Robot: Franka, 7 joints.
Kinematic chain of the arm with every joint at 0, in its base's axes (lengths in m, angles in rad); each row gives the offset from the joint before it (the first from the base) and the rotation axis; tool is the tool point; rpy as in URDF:
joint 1: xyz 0 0 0.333 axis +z
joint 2: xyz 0 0 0 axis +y
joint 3: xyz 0 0 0.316 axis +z
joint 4: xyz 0.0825 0 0 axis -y
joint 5: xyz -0.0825 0 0.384 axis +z
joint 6: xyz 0 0 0 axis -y
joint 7: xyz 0.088 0 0 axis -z
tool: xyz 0 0 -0.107 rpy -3.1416 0 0
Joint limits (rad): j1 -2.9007..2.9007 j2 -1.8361..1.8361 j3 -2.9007..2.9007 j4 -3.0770..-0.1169 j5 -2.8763..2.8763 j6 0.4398..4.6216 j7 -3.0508..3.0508
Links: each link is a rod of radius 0.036 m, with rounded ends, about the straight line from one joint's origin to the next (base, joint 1, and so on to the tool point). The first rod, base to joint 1, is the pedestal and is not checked.
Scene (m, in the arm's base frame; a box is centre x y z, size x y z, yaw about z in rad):
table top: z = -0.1
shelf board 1: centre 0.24 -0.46 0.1 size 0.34 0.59 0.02 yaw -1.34
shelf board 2: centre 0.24 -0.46 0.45 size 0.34 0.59 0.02 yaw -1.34
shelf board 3: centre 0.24 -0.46 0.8 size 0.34 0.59 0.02 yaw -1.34
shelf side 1: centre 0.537 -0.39 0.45 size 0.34 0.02 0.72 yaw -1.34
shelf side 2: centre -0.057 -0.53 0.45 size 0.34 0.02 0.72 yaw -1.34
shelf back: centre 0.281 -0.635 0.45 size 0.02 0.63 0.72 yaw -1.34
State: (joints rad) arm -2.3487 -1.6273 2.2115 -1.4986 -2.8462 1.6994 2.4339
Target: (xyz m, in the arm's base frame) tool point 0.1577 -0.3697 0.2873
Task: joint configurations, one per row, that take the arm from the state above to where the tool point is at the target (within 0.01 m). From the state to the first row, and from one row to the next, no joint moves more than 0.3 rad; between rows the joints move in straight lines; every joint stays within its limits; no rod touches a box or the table.
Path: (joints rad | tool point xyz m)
1: -2.2225 -1.6166 2.1348 -1.7617 -2.8459 1.9229 2.4339 | 0.6294 -0.0363 0.0102
2: -2.0963 -1.6059 2.0580 -2.0247 -2.8457 2.1464 2.4339 | 0.5591 -0.1043 0.0560
3: -1.9701 -1.5952 1.9813 -2.2878 -2.8454 2.3698 2.4339 | 0.4702 -0.1568 0.1206
4: -1.8440 -1.5845 1.9046 -2.5509 -2.8451 2.5933 2.4339 | 0.3633 -0.1882 0.1892
5: -1.7178 -1.5738 1.8278 -2.8139 -2.8449 2.8168 2.4339 | 0.2422 -0.1966 0.2481
6: -1.5916 -1.5631 1.7511 -3.0770 -2.8446 3.0403 2.4339 | 0.1140 -0.1838 0.2873
7: -1.8040 -1.6132 1.7704 -3.0099 -2.8078 2.7479 2.4339 | 0.1385 -0.2305 0.2896
8: -2.0163 -1.6632 1.7898 -2.9429 -2.7709 2.4556 2.4339 | 0.1549 -0.2786 0.2919
9: -2.2287 -1.7133 1.8091 -2.8758 -2.7341 2.1633 2.4339 | 0.1618 -0.3258 0.2918
10: -2.4411 -1.7634 1.8285 -2.8087 -2.6972 1.8709 2.4339 | 0.1577 -0.3697 0.2873

